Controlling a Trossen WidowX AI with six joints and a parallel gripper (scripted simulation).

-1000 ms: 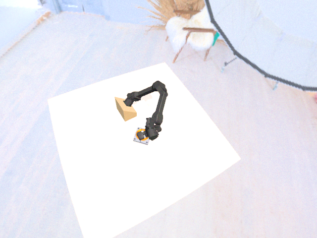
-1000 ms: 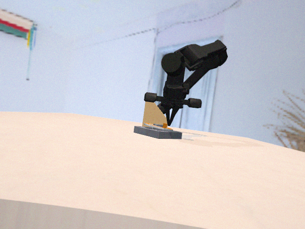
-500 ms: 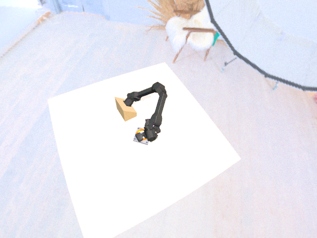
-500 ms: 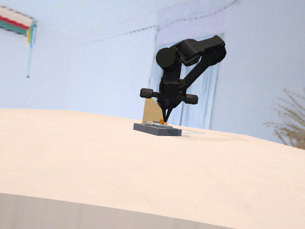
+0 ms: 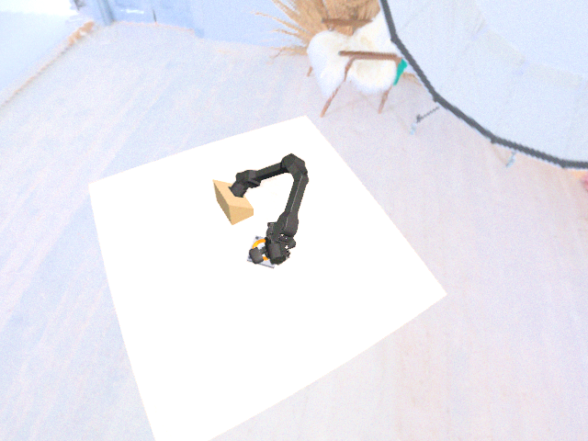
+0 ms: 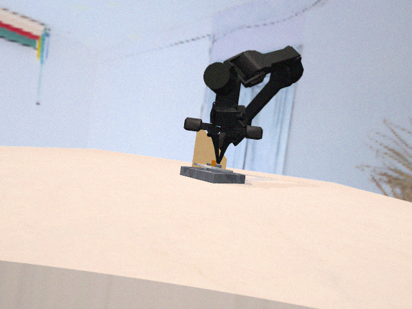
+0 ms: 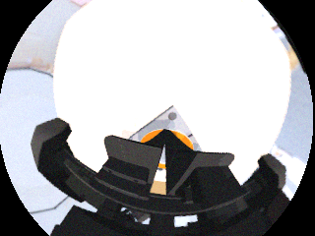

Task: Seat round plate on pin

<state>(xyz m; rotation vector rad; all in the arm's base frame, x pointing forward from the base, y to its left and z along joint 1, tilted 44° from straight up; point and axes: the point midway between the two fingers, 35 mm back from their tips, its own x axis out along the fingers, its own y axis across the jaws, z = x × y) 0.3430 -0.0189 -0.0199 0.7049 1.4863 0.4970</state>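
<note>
Right now the base is 50 mm behind my gripper tip and 20 mm below it. Round my gripper tip: plate 30 mm behind, 10 mm to the right, 10 mm below.
</note>
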